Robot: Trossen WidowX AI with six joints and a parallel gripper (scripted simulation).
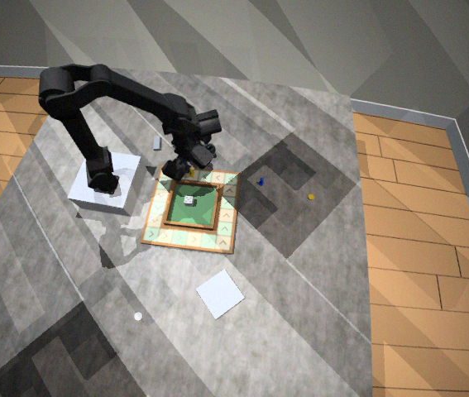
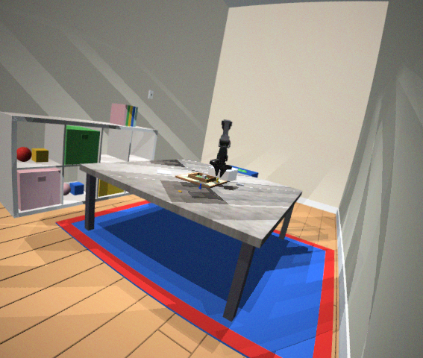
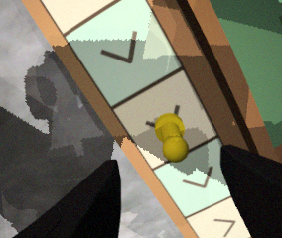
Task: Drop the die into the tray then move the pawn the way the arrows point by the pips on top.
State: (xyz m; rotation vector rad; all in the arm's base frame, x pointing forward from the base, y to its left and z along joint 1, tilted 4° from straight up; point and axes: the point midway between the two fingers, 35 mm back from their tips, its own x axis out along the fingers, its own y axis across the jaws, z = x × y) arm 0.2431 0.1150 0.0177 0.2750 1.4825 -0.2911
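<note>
Now: gripper tip 3 cm above the yellow pawn. Round my gripper tip: blue pawn (24 cm ahead, 4 cm below, 1 cm to the left); then white card (37 cm to the right, 16 cm ahead, 5 cm below); then die (11 cm to the right, 3 cm below, 1 cm ahead).
</note>
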